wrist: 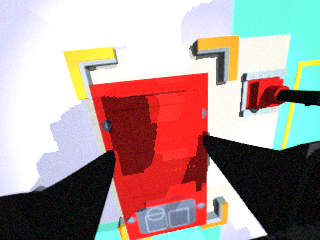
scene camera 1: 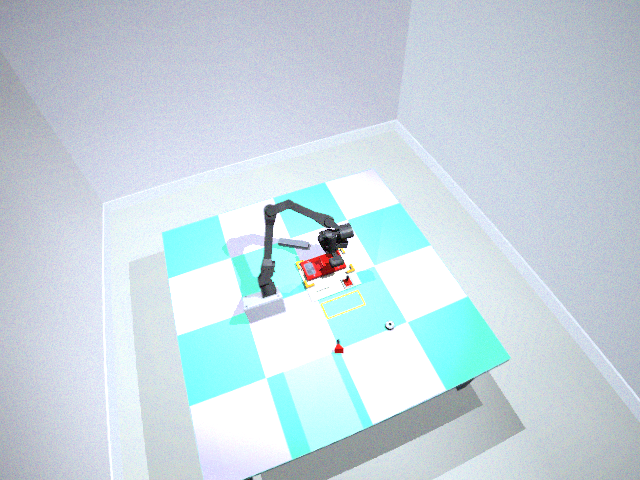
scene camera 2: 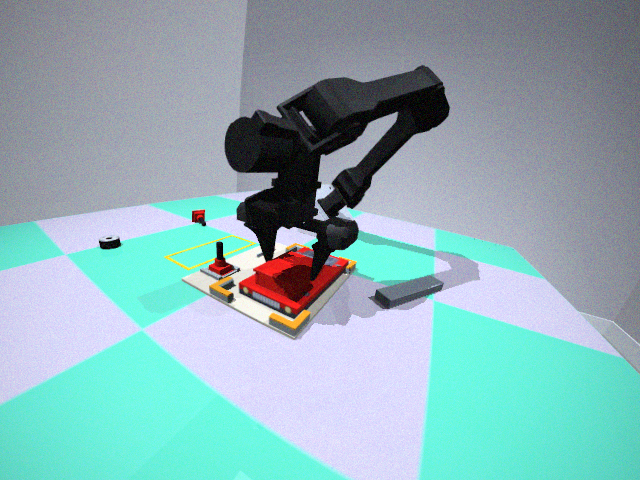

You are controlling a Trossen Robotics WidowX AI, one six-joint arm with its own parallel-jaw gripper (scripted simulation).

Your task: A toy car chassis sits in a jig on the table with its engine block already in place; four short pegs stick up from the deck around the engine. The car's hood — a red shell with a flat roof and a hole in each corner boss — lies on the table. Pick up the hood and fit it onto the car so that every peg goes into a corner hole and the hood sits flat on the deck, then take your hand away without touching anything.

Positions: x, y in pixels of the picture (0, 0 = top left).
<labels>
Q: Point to a red hood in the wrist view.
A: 158, 136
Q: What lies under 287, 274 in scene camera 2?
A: A red hood.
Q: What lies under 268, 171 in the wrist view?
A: My gripper.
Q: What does my gripper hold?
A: Nothing.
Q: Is my gripper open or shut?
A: Open.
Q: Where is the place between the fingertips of my gripper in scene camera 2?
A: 289, 271
</labels>
